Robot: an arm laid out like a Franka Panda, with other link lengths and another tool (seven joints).
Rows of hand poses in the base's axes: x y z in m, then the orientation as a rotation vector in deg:
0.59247 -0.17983 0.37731 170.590 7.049 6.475
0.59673 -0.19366 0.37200 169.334 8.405 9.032
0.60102 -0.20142 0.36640 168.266 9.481 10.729
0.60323 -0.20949 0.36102 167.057 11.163 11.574
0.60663 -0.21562 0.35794 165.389 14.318 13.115
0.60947 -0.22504 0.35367 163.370 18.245 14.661
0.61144 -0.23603 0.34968 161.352 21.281 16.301
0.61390 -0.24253 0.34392 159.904 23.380 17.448
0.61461 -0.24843 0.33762 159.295 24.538 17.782
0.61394 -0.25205 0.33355 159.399 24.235 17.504
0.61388 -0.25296 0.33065 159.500 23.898 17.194
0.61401 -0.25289 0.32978 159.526 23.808 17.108
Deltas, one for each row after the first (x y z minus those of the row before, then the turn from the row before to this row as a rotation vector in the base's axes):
0.00426 -0.01383 -0.00531 -1.047 -1.712 1.040
0.00429 -0.00776 -0.00560 -0.898 -1.154 0.814
0.00221 -0.00807 -0.00538 -1.092 -0.565 1.172
0.00340 -0.00613 -0.00308 -1.403 -0.973 2.238
0.00284 -0.00942 -0.00427 -1.641 -0.959 2.803
0.00197 -0.01099 -0.00399 -1.571 -1.114 2.249
0.00246 -0.00650 -0.00576 -1.092 -0.790 1.581
0.00071 -0.00590 -0.00630 -0.462 -0.200 0.844
-0.00067 -0.00362 -0.00407 0.028 0.167 -0.244
-0.00006 -0.00091 -0.00290 0.018 0.183 -0.271
0.00013 0.00007 -0.00087 0.003 0.051 -0.073

